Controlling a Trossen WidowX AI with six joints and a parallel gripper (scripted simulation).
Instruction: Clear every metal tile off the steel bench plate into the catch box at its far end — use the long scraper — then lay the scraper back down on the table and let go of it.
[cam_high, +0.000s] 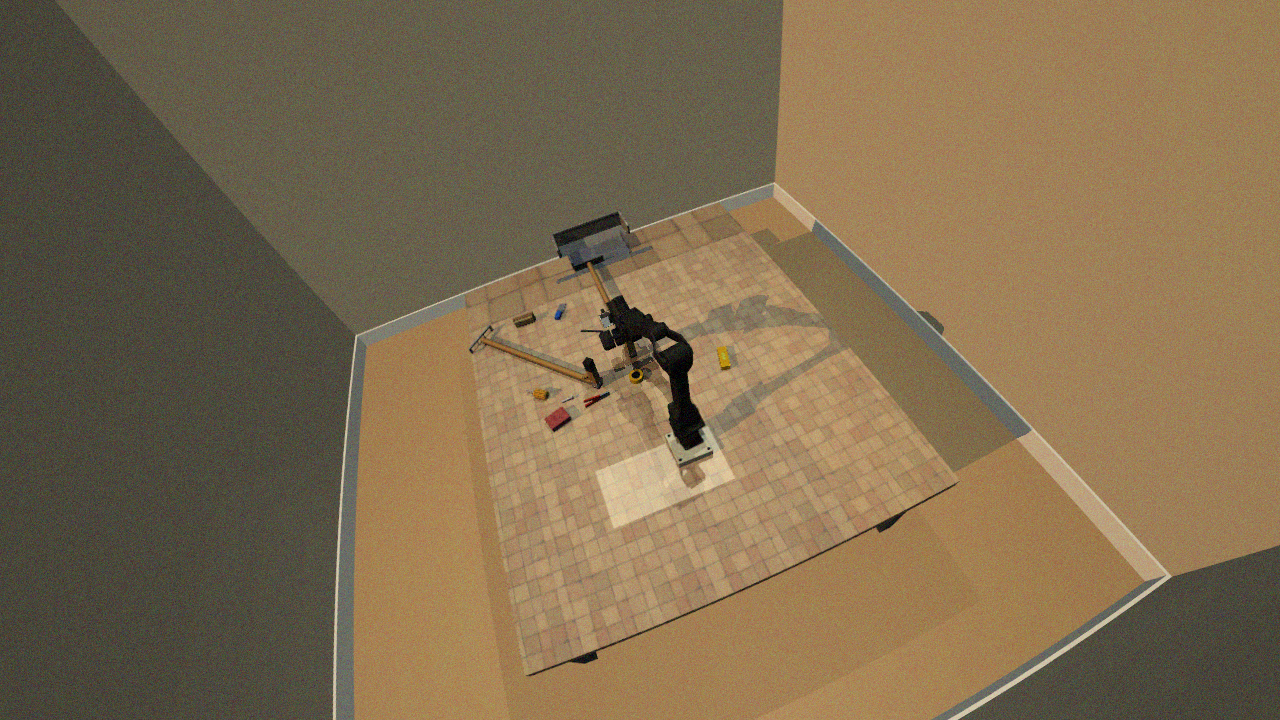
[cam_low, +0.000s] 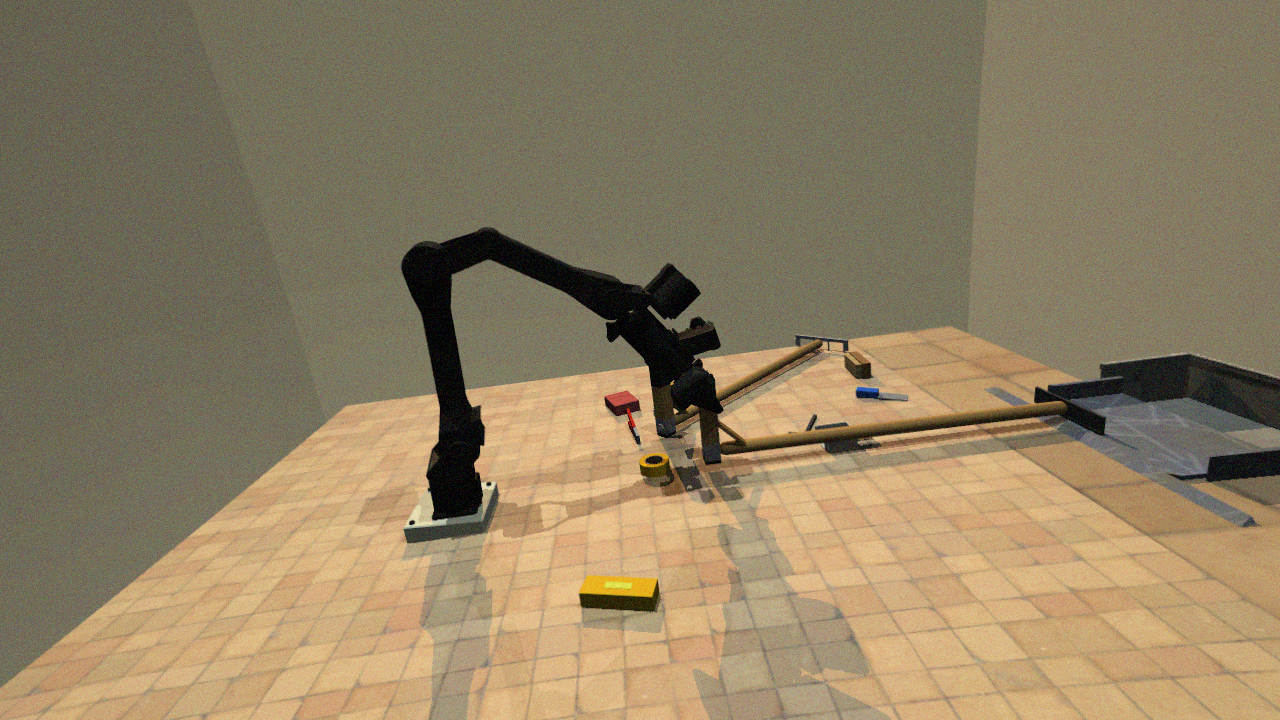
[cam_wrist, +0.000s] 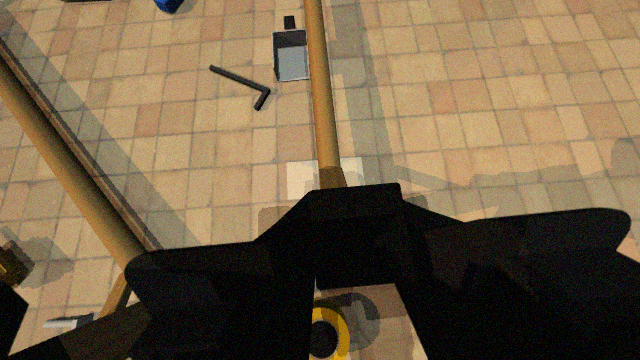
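Right now the yellow tape roll is 11 cm behind my gripper tip, 3 cm to the left of it and 9 cm below it. Round my gripper tip: red screwdriver: 13 cm behind, 18 cm to the left, 9 cm below; hex key: 17 cm ahead, 8 cm to the left, 10 cm below; small grey box: 22 cm ahead, 2 cm to the left, 10 cm below.
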